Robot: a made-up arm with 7 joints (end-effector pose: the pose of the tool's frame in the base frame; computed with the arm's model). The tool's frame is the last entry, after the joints.
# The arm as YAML. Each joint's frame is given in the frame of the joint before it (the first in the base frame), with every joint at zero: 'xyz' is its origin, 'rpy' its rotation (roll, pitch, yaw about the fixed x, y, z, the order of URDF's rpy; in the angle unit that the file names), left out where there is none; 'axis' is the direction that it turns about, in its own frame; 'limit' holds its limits. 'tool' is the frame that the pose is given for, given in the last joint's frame.
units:
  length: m
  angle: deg
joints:
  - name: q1
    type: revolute
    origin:
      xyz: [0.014, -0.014, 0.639]
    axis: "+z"
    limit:
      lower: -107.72
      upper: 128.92
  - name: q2
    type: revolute
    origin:
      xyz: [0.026, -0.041, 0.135]
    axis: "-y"
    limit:
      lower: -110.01
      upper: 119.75
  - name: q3
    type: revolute
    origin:
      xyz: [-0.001, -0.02, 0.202]
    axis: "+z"
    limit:
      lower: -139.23
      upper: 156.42
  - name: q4
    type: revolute
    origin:
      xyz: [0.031, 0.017, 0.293]
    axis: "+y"
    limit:
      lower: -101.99
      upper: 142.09
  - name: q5
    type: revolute
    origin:
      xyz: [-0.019, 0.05, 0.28]
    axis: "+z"
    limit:
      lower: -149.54
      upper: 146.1
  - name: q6
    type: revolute
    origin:
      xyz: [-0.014, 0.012, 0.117]
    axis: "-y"
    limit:
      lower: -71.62
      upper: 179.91
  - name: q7
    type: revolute
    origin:
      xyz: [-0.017, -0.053, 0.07]
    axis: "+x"
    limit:
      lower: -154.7
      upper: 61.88
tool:
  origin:
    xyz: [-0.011, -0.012, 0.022]
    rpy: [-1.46, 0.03, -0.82]
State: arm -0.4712 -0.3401 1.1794 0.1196 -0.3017 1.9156 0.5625
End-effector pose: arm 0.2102 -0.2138 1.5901 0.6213 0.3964 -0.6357 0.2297
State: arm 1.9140 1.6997 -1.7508 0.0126 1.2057 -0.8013 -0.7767
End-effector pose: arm 0.4642 -0.8647 0.7209 0.7151 0.2324 -0.2850 0.5946
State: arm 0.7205 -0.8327 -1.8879 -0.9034 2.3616 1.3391 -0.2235
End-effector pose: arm 0.4372 0.5428 1.2547 0.6969 -0.0745 -0.0816 0.7086
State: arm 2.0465 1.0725 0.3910 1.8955 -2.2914 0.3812 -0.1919
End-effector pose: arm -0.1783 -0.2221 1.2796 0.7759 -0.3112 -0.5366 -0.1150
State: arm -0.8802 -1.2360 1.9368 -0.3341 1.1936 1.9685 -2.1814
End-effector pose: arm 0.4015 -0.7382 1.0054 0.6970 0.4498 -0.1904 -0.5249
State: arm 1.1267 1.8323 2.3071 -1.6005 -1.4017 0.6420 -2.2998
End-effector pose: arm 0.2325 -0.6009 0.8209 0.5661 0.2577 -0.7788 0.0817
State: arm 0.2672 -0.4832 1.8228 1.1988 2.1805 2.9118 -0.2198
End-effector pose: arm 0.0983 0.2431 1.3648 0.4986 0.5951 0.6267 -0.0670
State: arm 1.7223 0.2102 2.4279 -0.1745 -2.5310 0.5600 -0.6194
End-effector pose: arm 0.2359 -0.2391 1.6913 0.7168 0.0425 -0.3749 0.5864
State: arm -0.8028 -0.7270 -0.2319 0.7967 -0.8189 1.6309 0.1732
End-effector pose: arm 0.5286 -0.5571 1.2586 0.8082 -0.3803 0.1375 -0.4281
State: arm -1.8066 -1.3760 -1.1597 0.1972 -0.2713 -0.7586 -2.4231
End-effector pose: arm -0.3483 -0.9292 0.8743 0.3181 0.4513 0.7727 0.3133
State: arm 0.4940 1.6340 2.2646 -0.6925 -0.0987 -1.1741 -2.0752
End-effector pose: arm -0.5880 -0.6528 0.8371 0.4595 0.5792 0.6679 0.0853
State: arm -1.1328 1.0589 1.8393 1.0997 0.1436 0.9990 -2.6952
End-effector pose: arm -0.0412 0.7315 1.0342 0.2830 0.9068 0.2965 -0.0989
